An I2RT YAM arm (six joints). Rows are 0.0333 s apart.
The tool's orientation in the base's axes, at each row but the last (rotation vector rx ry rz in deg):
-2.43, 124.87, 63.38
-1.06, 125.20, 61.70
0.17, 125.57, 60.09
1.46, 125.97, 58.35
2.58, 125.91, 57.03
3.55, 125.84, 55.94
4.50, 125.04, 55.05
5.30, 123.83, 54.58
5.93, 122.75, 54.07
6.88, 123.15, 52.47
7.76, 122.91, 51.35
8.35, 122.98, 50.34
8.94, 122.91, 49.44
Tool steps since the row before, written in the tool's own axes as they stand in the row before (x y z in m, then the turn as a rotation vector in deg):
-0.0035, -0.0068, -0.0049, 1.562, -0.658, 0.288
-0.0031, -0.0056, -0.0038, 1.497, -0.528, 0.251
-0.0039, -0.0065, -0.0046, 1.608, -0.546, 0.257
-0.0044, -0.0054, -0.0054, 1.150, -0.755, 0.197
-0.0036, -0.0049, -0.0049, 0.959, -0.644, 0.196
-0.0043, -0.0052, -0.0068, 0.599, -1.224, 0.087
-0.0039, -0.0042, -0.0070, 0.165, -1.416, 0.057
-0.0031, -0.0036, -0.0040, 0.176, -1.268, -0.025
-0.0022, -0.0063, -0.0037, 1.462, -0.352, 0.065
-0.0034, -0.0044, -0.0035, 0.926, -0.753, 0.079
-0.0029, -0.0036, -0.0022, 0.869, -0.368, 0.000
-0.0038, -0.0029, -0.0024, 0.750, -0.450, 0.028
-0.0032, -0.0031, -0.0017, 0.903, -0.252, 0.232
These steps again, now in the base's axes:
0.0021, -0.0088, -0.0007, -0.827, 0.200, -1.494
0.0018, -0.0072, -0.0005, -0.837, 0.241, -1.350
0.0021, -0.0086, -0.0002, -0.913, 0.265, -1.431
0.0014, -0.0086, 0.0013, -0.550, -0.053, -1.275
0.0008, -0.0077, 0.0011, -0.436, -0.034, -1.087
0.0001, -0.0093, 0.0022, -0.104, -0.629, -1.208
-0.0008, -0.0086, 0.0027, 0.235, -0.927, -1.058
0.0003, -0.0061, 0.0013, 0.139, -0.867, -0.932
0.0004, -0.0075, -0.0012, -0.894, 0.307, -1.172
0.0008, -0.0065, 0.0008, -0.433, -0.174, -1.101
0.0011, -0.0050, 0.0005, -0.523, 0.047, -0.784
0.0014, -0.0049, 0.0016, -0.408, -0.043, -0.773
0.0014, -0.0045, 0.0009, -0.397, 0.273, -0.837

